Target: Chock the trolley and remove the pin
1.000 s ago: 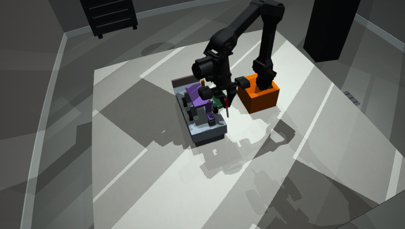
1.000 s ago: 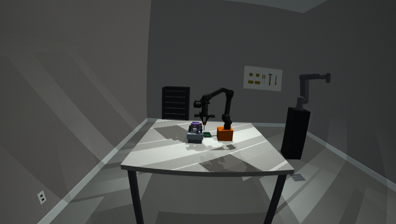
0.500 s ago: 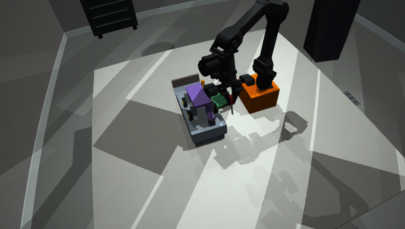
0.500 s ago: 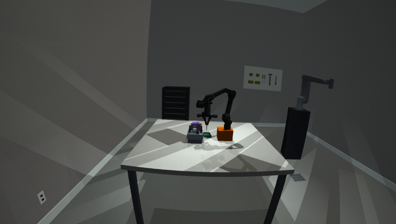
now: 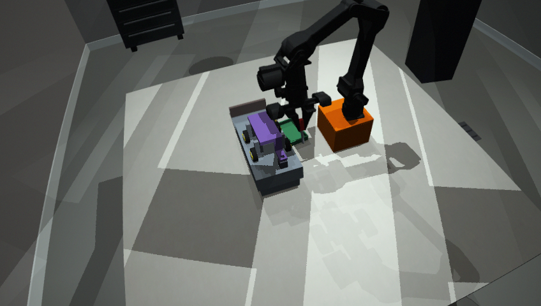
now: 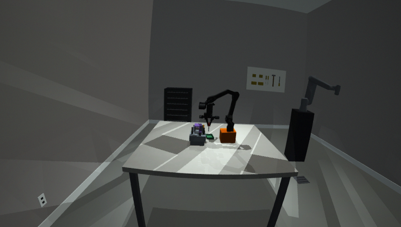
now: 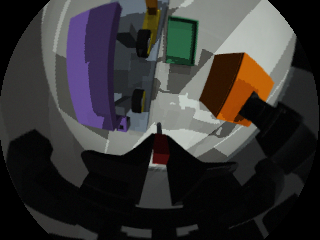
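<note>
My gripper tip is 17 cm above the green tray and 16 cm to the left of it. Round my gripper tip: grey ramp 12 cm below, 11 cm ahead, 6 cm to the right; trolley 11 cm ahead, 5 cm to the right, 5 cm below; red-headed stop pin right at my gripper tip.
</note>
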